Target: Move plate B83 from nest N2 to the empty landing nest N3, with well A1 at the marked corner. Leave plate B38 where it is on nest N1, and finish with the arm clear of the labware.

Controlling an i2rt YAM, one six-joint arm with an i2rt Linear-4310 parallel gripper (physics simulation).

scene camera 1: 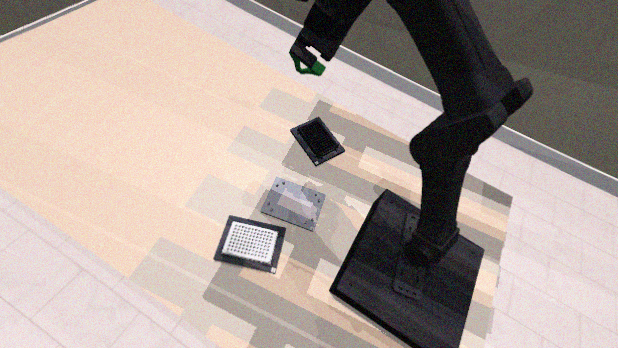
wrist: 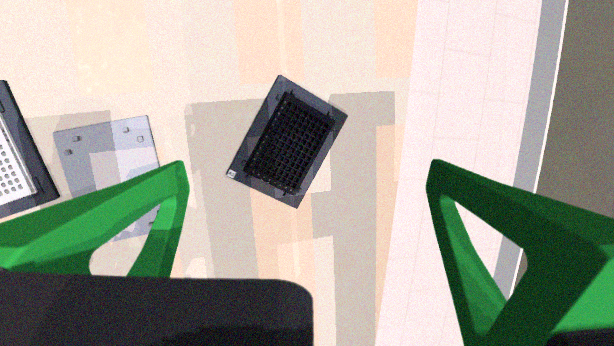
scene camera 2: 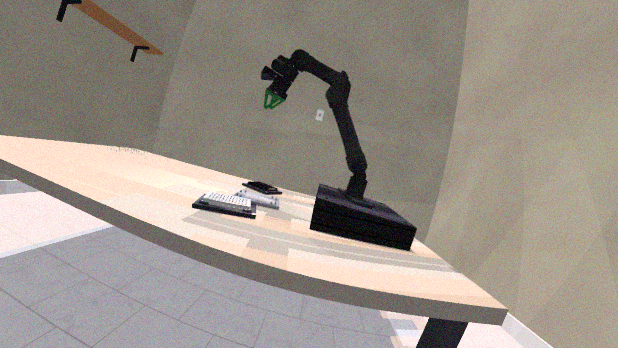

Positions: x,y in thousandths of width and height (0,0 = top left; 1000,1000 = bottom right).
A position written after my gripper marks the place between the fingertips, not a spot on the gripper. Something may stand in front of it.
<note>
My gripper (wrist: 501,501) is open, holding nothing. Further things: a white well plate (scene camera 1: 412,700).
</note>
